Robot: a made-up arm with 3 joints. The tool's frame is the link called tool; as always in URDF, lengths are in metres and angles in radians. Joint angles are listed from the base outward.
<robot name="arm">
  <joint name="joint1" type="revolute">
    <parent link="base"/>
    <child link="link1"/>
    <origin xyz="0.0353 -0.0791 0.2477"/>
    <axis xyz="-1 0 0"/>
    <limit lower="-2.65" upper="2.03"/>
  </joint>
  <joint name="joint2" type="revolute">
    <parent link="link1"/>
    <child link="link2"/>
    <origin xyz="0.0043 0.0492 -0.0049"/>
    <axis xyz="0 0 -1"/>
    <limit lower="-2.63" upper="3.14"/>
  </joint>
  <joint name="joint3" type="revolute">
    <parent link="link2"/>
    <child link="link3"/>
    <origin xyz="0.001 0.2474 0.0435"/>
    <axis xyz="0 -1 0"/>
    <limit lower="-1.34" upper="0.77"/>
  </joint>
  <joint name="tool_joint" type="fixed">
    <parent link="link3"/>
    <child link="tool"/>
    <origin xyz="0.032 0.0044 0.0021" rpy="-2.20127 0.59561 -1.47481"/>
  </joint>
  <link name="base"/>
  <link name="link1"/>
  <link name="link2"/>
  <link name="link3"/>
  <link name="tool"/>
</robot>
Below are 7 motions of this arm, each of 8 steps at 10 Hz.
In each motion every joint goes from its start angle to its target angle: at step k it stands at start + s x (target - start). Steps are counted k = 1, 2, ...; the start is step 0. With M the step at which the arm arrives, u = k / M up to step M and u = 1 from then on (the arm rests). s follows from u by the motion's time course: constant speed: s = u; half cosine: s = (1 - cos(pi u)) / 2; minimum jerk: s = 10 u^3 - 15 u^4 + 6 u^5.
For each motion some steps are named. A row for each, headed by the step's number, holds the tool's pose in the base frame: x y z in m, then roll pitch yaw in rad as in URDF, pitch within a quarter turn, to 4 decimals.
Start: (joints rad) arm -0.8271 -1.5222 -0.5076
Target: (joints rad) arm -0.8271 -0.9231 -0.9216
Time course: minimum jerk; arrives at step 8
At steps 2, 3, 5, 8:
2: -0.2074 -0.0246 0.3419 -1.8546 0.6236 0.2096
3: -0.2005 -0.0069 0.3582 -1.9264 0.7170 0.1037
5: -0.1720 0.0357 0.3975 -2.2112 0.9466 -0.2448
8: -0.1479 0.0584 0.4184 -2.4941 1.0602 -0.5509

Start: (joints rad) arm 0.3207 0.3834 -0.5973
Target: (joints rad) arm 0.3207 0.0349 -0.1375
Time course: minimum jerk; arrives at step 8
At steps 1, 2, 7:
1: 0.1592 0.1867 0.1832 -2.6965 0.2750 -2.1574
2: 0.1529 0.1903 0.1832 -2.6657 0.2768 -2.1082
7: 0.0827 0.2165 0.1875 -2.3623 0.2819 -1.6081

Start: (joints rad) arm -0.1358 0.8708 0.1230
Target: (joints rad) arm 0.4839 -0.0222 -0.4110
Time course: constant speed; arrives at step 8
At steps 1, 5, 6, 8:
1: 0.2367 0.1273 0.3023 -2.1764 0.6360 -2.2208
5: 0.1482 0.1993 0.2112 -2.3623 0.3633 -1.8877
6: 0.1216 0.2051 0.1843 -2.4393 0.2789 -1.8235
8: 0.0652 0.2008 0.1319 -2.6215 0.0986 -1.7049

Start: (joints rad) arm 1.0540 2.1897 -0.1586
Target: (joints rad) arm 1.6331 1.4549 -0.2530
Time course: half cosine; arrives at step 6
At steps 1, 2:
1: 0.2339 -0.1002 0.3655 -0.9655 0.7282 -2.7380
2: 0.2541 -0.0782 0.3412 -0.9273 0.5816 -2.6515

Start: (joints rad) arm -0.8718 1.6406 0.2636
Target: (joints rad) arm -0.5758 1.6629 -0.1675
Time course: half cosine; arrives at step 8
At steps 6, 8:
6: 0.2875 -0.1057 0.2746 -3.0241 0.4451 2.7173
8: 0.2873 -0.1040 0.2737 -3.0450 0.4395 2.7025

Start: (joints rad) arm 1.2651 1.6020 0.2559
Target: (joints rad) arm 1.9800 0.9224 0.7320
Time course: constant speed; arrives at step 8
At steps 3, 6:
3: 0.2916 -0.0223 0.1732 -0.4727 -0.4836 -2.5505
6: 0.2751 -0.0544 0.0960 -0.1370 -0.9253 -2.7366

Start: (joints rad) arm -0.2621 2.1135 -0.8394
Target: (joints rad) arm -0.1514 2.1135 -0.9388
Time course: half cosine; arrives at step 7
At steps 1, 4, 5, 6, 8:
1: 0.2429 -0.1811 0.2376 2.9618 0.2322 2.1299
4: 0.2436 -0.1802 0.2429 2.9450 0.2592 2.1194
5: 0.2438 -0.1798 0.2448 2.9388 0.2688 2.1159
6: 0.2440 -0.1795 0.2461 2.9345 0.2755 2.1136
8: 0.2441 -0.1794 0.2466 2.9329 0.2779 2.1128

